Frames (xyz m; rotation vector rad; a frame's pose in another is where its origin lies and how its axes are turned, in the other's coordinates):
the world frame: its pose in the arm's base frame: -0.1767 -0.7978 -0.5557 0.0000 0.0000 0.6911
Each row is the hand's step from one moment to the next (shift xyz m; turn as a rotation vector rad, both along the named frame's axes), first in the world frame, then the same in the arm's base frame.
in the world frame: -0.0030 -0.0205 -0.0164 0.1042 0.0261 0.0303
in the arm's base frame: 0.0108 -0.0177 -0.0164 0.0637 0.0865 0.0303
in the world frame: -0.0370 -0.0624 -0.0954 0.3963 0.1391 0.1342
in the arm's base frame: 0.0113 -0.0717 -0.0954 0.2167 0.3598 0.1342
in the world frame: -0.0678 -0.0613 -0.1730 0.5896 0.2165 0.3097
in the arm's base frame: -0.0132 -0.0904 -0.1730 0.3163 0.5426 0.3097
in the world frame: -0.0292 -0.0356 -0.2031 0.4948 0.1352 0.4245
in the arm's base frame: 0.0002 -0.0460 -0.2031 0.2951 0.4196 0.4245
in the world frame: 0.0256 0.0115 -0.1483 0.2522 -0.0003 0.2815
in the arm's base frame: 0.0124 0.0252 -0.1483 0.1945 0.1605 0.2815
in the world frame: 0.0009 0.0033 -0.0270 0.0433 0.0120 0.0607
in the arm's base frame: -0.0014 0.0031 -0.0270 0.0257 0.0368 0.0607
